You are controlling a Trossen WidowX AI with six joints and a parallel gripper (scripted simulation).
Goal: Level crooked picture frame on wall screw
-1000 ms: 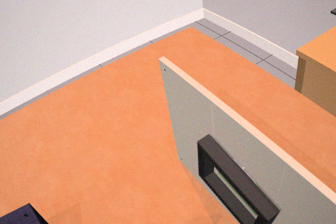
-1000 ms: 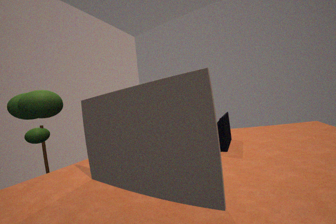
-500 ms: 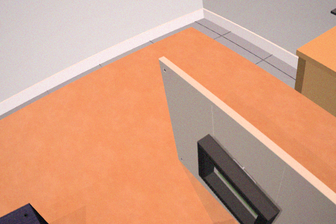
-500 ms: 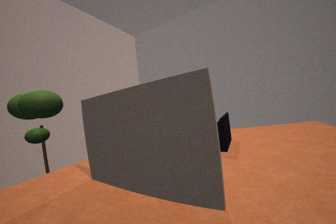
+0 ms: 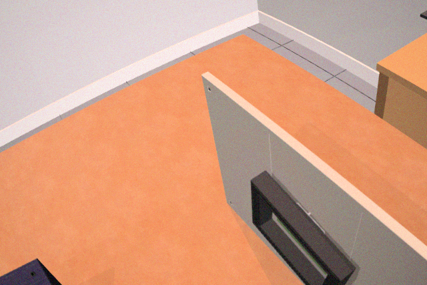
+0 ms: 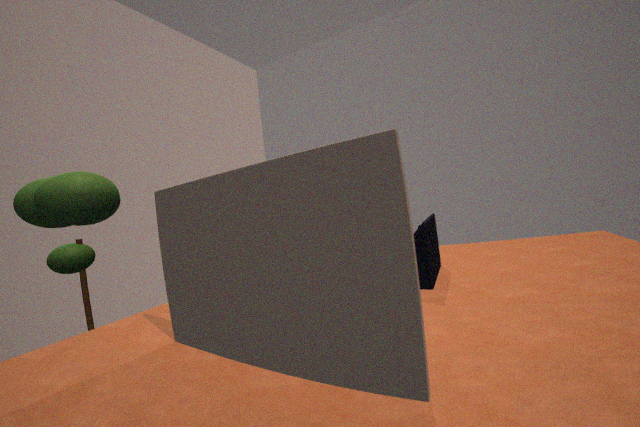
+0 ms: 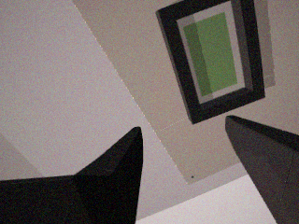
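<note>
Right now my gripper tip is 19 cm short of the picture frame, 9 cm above it and 2 cm to the right of it. From my gripper tip the other things lie so: wall panel 20 cm ahead, 9 cm below, 1 cm to the left.
</note>
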